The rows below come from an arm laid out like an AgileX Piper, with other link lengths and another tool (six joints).
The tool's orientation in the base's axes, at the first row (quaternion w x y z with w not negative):
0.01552 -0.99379 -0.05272 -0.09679
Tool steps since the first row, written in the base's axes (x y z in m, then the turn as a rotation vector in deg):
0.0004 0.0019 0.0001 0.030 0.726 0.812
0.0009 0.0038 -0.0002 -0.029 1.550 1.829
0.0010 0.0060 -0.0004 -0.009 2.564 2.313
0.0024 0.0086 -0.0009 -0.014 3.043 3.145
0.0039 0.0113 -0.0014 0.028 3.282 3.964
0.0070 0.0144 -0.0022 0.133 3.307 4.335
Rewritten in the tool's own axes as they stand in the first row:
0.0006 -0.0018 0.0001 0.261 -0.735 -0.761
0.0012 -0.0037 0.0005 0.484 -1.582 -1.736
0.0015 -0.0058 0.0008 0.701 -2.597 -2.165
0.0030 -0.0083 0.0017 0.906 -3.091 -2.962
0.0047 -0.0108 0.0026 1.130 -3.341 -3.748
0.0079 -0.0135 0.0041 1.307 -3.362 -4.091

